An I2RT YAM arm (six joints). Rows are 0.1 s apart.
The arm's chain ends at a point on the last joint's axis. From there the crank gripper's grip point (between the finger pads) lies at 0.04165 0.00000 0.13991 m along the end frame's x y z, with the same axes.
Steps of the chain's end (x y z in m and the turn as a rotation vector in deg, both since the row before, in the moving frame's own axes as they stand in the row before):
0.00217, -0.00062, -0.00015, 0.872, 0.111, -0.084
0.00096, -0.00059, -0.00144, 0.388, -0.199, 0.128
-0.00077, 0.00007, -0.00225, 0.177, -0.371, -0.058
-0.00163, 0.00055, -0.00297, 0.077, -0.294, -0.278
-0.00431, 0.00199, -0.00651, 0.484, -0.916, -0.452
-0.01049, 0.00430, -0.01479, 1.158, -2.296, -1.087
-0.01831, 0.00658, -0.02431, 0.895, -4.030, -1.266
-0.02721, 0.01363, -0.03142, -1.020, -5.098, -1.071
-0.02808, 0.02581, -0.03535, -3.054, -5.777, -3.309
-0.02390, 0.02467, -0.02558, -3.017, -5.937, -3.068
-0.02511, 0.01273, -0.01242, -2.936, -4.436, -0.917
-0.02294, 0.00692, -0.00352, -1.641, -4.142, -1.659
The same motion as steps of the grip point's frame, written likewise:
0.00244, -0.00281, -0.00025, 0.872, 0.111, -0.084
0.00047, -0.00145, -0.00130, 0.388, -0.199, 0.128
-0.00168, -0.00040, -0.00198, 0.177, -0.371, -0.058
-0.00235, 0.00016, -0.00276, 0.077, -0.294, -0.278
-0.00656, 0.00049, -0.00587, 0.484, -0.916, -0.452
-0.01616, 0.00072, -0.01327, 1.158, -2.296, -1.087
-0.02828, 0.00356, -0.02175, 0.895, -4.030, -1.266
-0.03979, 0.01549, -0.02829, -1.020, -5.098, -1.071
-0.04221, 0.03137, -0.03201, -3.054, -5.777, -3.309
-0.03844, 0.03029, -0.02216, -3.017, -5.937, -3.068
-0.03600, 0.01939, -0.00979, -2.936, -4.436, -0.917
-0.03311, 0.00991, -0.00092, -1.641, -4.142, -1.659

